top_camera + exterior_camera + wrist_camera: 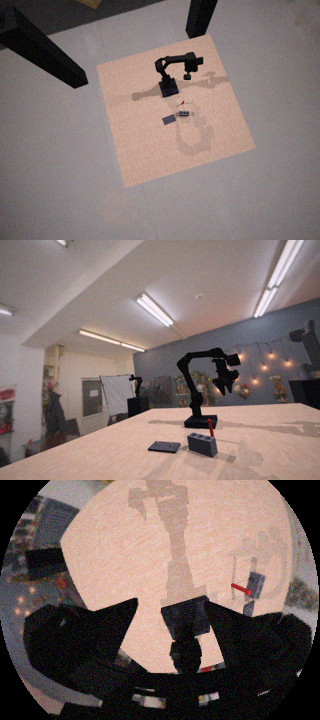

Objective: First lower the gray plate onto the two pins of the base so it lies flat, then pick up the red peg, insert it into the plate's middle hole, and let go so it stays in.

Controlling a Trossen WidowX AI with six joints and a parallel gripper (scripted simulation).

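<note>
Right now my gripper tip is 320 mm short of the gray plate, 140 mm to the left of it and 120 mm above it. Also, from my gripper tip: base 320 mm ahead, 290 mm to the right, 150 mm below; then red peg 220 mm ahead, 100 mm to the right, 120 mm below.
</note>
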